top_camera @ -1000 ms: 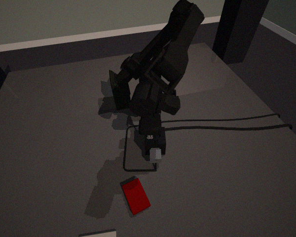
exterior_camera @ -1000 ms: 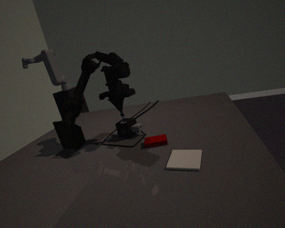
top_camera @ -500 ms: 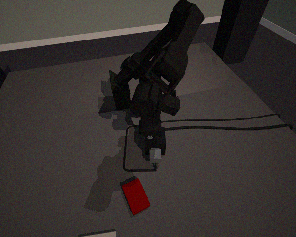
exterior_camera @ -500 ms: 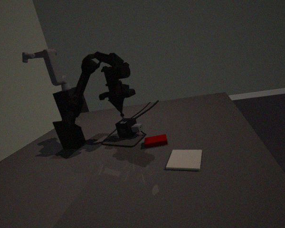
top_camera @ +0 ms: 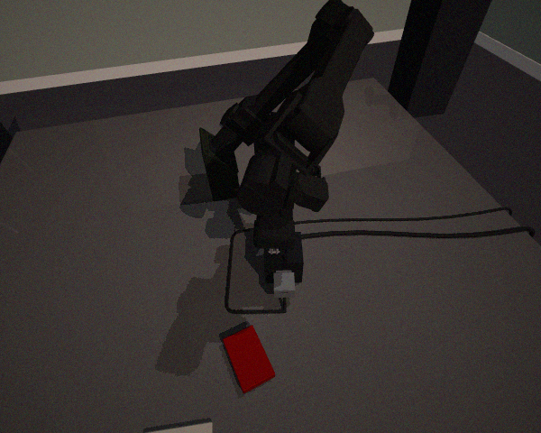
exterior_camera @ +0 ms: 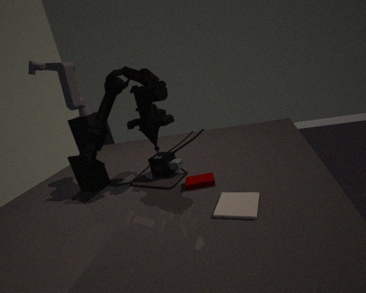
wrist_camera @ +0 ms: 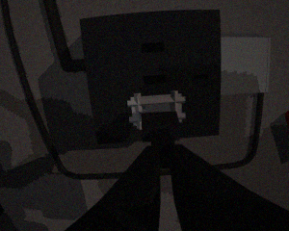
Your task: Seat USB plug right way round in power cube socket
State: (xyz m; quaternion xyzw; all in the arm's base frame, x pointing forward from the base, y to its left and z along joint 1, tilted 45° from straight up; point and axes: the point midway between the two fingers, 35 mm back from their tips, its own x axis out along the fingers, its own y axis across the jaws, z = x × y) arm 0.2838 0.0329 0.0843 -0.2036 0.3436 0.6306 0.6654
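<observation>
Right now my gripper tip is 20 mm above the USB plug. Round my gripper tip: white flat pad (310 mm ahead, 210 mm to the right, 130 mm below); red block (180 mm ahead, 120 mm below, 90 mm to the right).
</observation>
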